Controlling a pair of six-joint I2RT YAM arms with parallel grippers.
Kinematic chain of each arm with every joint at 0, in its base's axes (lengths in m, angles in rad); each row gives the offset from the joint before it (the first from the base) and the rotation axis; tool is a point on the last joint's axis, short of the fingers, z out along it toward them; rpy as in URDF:
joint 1: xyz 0 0 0.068 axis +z
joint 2: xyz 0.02 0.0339 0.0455 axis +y
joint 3: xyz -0.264 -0.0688 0 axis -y
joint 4: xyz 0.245 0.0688 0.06 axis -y
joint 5: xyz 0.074 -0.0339 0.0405 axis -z
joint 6: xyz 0.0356 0 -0.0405 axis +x
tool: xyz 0 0 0 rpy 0 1.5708 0
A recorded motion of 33 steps. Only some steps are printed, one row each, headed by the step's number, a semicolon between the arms.
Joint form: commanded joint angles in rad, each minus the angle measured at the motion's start. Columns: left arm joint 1, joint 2, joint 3, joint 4, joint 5, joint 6; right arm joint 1, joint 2, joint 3, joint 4, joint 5, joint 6.
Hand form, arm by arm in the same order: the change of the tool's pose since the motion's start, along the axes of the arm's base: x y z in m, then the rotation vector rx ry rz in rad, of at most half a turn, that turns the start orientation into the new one. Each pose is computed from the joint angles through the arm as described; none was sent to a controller.
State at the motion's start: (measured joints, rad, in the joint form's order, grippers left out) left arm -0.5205 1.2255 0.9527 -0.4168 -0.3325 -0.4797; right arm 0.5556 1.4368 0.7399 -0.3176 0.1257 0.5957
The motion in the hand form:
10: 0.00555 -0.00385 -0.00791 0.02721 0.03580 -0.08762; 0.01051 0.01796 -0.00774 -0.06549 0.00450 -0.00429
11: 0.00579 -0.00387 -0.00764 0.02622 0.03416 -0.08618; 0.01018 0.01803 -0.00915 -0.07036 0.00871 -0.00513
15: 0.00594 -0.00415 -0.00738 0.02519 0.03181 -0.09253; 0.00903 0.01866 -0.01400 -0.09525 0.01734 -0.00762
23: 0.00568 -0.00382 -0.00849 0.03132 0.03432 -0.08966; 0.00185 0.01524 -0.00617 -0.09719 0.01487 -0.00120
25: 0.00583 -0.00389 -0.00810 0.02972 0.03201 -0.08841; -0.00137 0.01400 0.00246 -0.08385 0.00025 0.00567
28: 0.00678 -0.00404 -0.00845 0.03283 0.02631 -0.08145; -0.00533 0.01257 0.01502 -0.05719 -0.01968 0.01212
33: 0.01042 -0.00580 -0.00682 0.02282 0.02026 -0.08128; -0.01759 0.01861 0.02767 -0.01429 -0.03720 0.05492
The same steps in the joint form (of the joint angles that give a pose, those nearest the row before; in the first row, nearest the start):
10: 0.0064 0.0335 0.0006 0.0083 0.0679 0.0682; 0.0422 0.1011 0.0655 -0.0061 0.0688 0.0134
11: 0.0066 0.0339 0.0014 0.0097 0.0671 0.0673; 0.0434 0.1048 0.0642 -0.0075 0.0713 0.0145
15: 0.0066 0.0338 0.0013 0.0133 0.0719 0.0716; 0.0497 0.1186 0.0601 -0.0109 0.0893 0.0149
23: 0.0066 0.0339 -0.0017 0.0118 0.0669 0.0732; 0.0544 0.0713 0.0500 -0.0467 0.0910 0.0119
25: 0.0065 0.0338 -0.0010 0.0135 0.0662 0.0720; 0.0568 0.0354 0.0512 -0.0637 0.0861 0.0087
28: 0.0066 0.0369 -0.0017 0.0210 0.0575 0.0718; 0.0594 -0.0125 0.0574 -0.0867 0.0746 0.0100
33: 0.0082 0.0504 0.0113 0.0304 0.0625 0.0678; 0.1020 -0.0700 0.0564 -0.1073 0.0530 0.0223

